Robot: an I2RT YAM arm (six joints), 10 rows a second.
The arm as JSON. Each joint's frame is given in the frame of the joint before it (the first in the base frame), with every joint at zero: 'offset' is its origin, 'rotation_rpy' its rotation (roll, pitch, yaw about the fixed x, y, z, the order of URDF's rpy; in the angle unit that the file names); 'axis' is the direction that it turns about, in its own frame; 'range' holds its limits. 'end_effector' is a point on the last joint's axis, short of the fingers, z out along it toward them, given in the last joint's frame.
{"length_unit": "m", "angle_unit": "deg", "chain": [
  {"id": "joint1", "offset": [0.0, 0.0, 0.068], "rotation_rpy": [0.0, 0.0, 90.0], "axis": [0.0, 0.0, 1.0], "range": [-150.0, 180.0]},
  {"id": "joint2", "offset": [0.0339, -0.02, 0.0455], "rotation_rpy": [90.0, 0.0, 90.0], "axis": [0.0, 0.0, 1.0], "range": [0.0, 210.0]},
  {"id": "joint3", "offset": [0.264, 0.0, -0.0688], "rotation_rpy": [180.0, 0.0, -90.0], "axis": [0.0, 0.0, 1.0], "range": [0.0, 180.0]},
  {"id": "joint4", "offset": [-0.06, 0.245, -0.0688], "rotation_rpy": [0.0, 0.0, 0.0], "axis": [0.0, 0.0, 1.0], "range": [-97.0, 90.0]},
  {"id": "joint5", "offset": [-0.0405, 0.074, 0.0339], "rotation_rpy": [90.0, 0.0, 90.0], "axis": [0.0, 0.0, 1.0], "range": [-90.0, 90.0]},
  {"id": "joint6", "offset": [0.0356, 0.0, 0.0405], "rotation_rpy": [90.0, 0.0, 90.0], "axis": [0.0, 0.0, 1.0], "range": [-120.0, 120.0]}
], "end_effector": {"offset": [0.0, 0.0, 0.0], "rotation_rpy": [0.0, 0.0, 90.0]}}
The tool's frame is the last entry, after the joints.
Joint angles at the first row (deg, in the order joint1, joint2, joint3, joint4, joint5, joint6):
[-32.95 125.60 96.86 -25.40 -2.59 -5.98]
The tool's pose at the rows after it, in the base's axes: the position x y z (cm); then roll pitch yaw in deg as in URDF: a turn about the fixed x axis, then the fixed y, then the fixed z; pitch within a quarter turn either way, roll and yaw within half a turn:
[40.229, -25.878, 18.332, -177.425, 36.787, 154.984]
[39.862, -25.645, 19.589, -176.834, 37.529, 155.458]
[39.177, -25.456, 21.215, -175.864, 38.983, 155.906]
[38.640, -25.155, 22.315, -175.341, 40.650, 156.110]
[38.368, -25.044, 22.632, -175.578, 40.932, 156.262]
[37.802, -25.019, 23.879, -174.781, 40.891, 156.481]
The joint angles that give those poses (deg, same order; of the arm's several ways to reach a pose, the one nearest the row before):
[-32.91 124.09 96.31 -25.41 -2.16 -6.32]
[-32.90 122.22 96.07 -26.25 -1.94 -6.62]
[-33.13 119.51 95.22 -26.57 -1.57 -7.02]
[-33.17 117.21 93.81 -25.75 -1.41 -7.03]
[-33.28 116.38 93.23 -25.76 -1.85 -7.20]
[-33.61 114.86 93.87 -27.87 -1.41 -7.61]

